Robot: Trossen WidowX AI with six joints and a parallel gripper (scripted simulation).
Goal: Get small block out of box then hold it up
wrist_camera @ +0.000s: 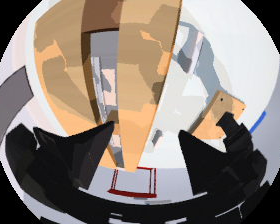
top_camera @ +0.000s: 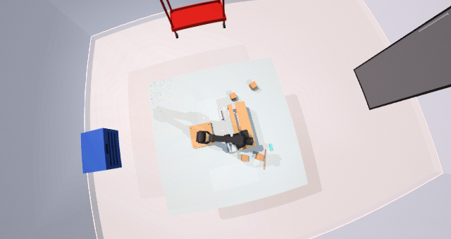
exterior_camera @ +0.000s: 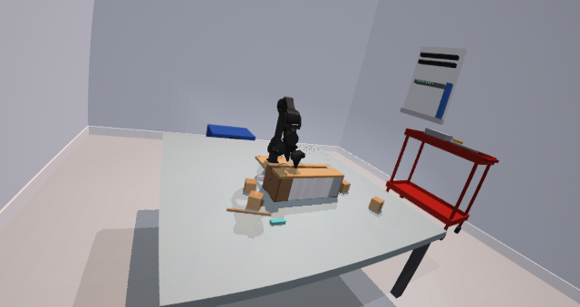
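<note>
The tan block is 50 mm ahead of my gripper tip, 40 mm to the left of it and 40 mm below it. Also, from my gripper tip: thin wooden stick 220 mm ahead, 280 mm to the right, 120 mm below; then tan box 30 mm ahead, 50 mm to the left, 60 mm below.
</note>
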